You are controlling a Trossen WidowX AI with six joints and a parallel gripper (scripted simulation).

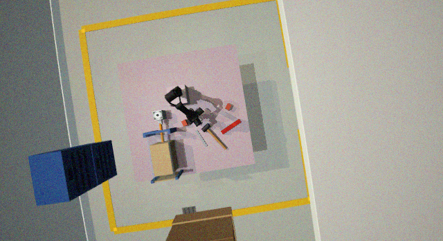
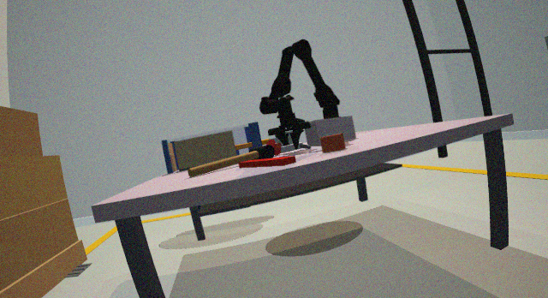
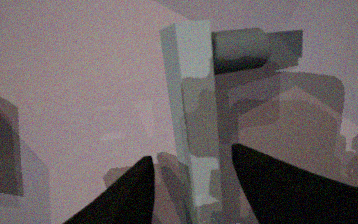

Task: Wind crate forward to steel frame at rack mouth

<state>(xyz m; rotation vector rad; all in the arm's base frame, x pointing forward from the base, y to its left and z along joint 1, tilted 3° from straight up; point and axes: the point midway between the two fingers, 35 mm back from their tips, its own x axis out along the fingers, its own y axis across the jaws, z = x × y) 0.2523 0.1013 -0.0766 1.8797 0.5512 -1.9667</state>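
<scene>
The winch handle is 10 mm ahead of my gripper tip and 10 mm above it. From my gripper tip the other things lie so: thin grey tool 240 mm ahead, 10 mm to the right, 10 mm below; then red bar 320 mm to the left, 200 mm ahead; then red knob 60 mm ahead, 20 mm above, 10 mm to the right.
</scene>
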